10 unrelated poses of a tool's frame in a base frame.
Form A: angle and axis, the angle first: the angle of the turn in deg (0 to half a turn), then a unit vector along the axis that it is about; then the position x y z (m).
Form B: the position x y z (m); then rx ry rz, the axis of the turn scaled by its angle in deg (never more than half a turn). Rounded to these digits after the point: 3 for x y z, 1 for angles.
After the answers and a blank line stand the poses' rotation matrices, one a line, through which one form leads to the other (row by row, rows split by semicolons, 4 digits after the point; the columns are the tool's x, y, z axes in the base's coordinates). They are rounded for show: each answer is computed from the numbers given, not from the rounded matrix.
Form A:
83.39, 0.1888, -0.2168, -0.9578, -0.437, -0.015, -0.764
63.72, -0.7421, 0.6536, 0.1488, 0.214, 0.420, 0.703
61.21, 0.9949, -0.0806, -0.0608, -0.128, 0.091, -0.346
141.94, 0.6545, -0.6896, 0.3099, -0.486, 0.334, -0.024
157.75, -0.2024, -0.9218, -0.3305, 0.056, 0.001, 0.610
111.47, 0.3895, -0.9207, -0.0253, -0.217, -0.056, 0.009
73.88, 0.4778, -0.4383, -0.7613, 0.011, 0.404, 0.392
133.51, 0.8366, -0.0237, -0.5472, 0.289, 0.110, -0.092
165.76, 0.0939, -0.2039, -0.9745, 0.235, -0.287, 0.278
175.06, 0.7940, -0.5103, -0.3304, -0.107, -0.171, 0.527
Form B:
-0.437, -0.015, -0.764, 15.7, -18.1, -79.9
0.214, 0.420, 0.703, -47.3, 41.6, 9.5
-0.128, 0.091, -0.346, 60.9, -4.9, -3.7
-0.486, 0.334, -0.024, 92.9, -97.9, 44.0
0.056, 0.001, 0.610, -31.9, -145.4, -52.1
-0.217, -0.056, 0.009, 43.4, -102.6, -2.8
0.011, 0.404, 0.392, 35.3, -32.4, -56.2
0.289, 0.110, -0.092, 111.7, -3.2, -73.1
0.235, -0.287, 0.278, 15.6, -33.8, -161.5
-0.107, -0.171, 0.527, 139.0, -89.3, -57.8

0.1467 0.9152 -0.3754; -0.9876 0.1567 -0.0038; 0.0553 0.3713 0.9269
0.7496 -0.4037 0.5245; -0.1369 0.6808 0.7196; -0.6476 -0.6112 0.4551
0.9947 0.0117 -0.1020; -0.0949 0.4850 -0.8694; 0.0393 0.8745 0.4835
-0.0217 -0.9978 -0.0626; -0.6157 0.0626 -0.7855; 0.7877 0.0215 -0.6157
-0.8467 0.4844 -0.2202; 0.2341 0.7108 0.6633; 0.4779 0.5100 -0.7152
-0.1588 -0.4663 -0.8703; -0.5134 0.7919 -0.3306; 0.8433 0.3943 -0.3651
0.4426 0.5801 -0.6838; -0.8827 0.4164 -0.2180; 0.1583 0.7001 0.6963
0.4934 0.3634 -0.7902; -0.4304 -0.6875 -0.5849; -0.7559 0.6287 -0.1828
-0.9519 0.2020 -0.2303; -0.2774 -0.8874 0.3682; -0.1300 0.4144 0.9008
0.2622 -0.7804 -0.5676; -0.8373 -0.4764 0.2682; -0.4798 0.4050 -0.7784

